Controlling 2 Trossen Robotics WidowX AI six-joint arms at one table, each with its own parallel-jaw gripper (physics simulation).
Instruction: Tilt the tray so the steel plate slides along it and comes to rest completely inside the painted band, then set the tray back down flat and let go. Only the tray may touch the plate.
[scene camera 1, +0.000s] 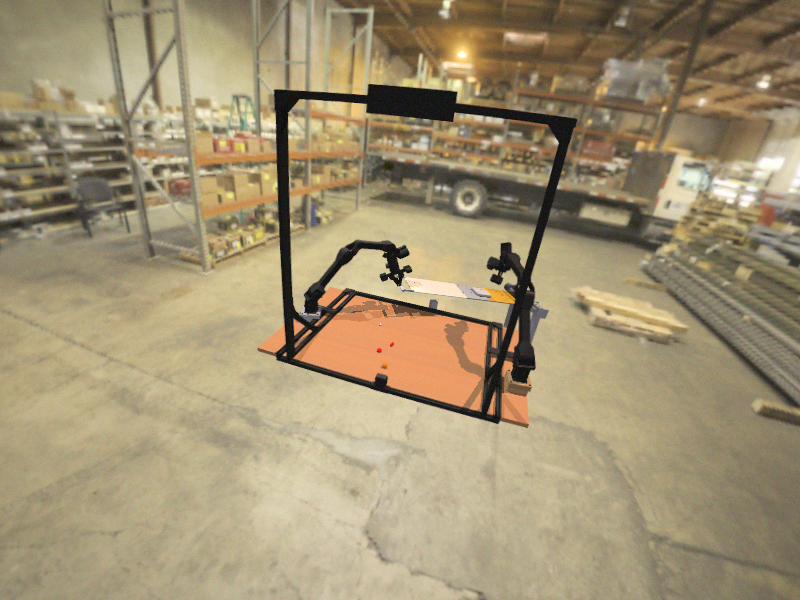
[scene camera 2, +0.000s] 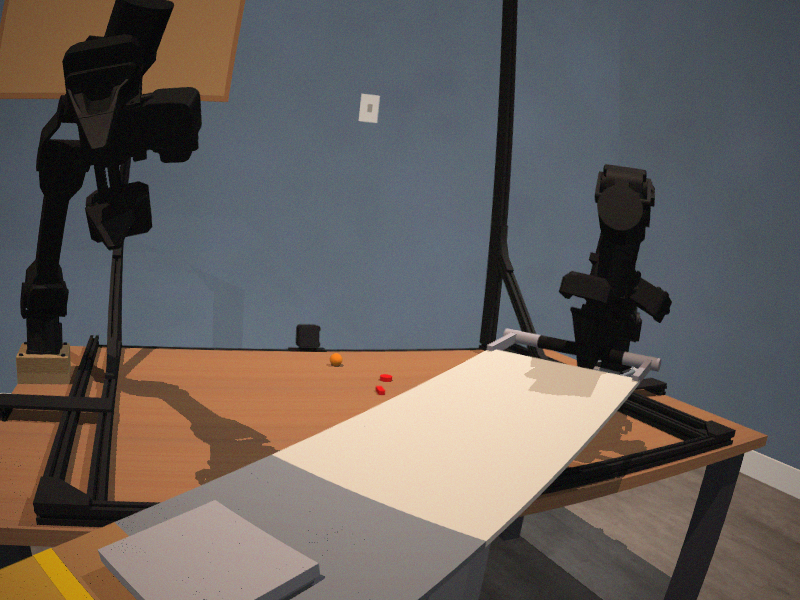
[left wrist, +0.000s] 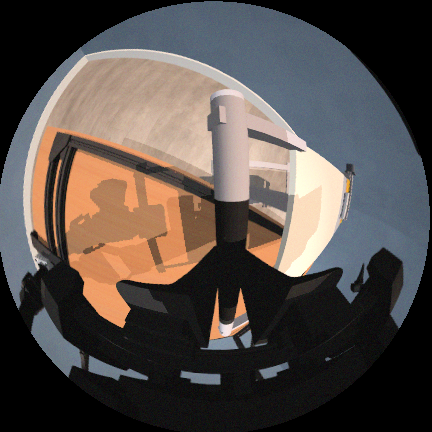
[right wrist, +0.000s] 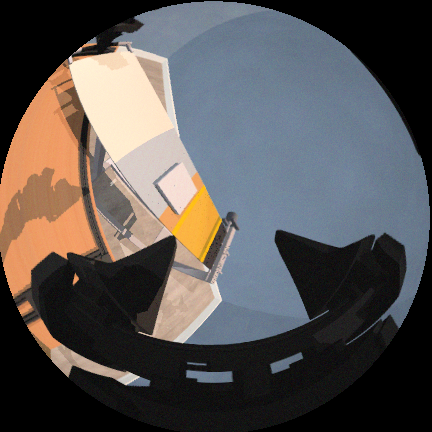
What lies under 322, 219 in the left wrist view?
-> A cream tray.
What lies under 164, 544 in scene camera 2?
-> A steel plate.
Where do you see a steel plate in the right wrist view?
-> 176, 186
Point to my left gripper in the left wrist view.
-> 226, 249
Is my right gripper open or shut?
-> Open.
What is my right gripper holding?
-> Nothing.
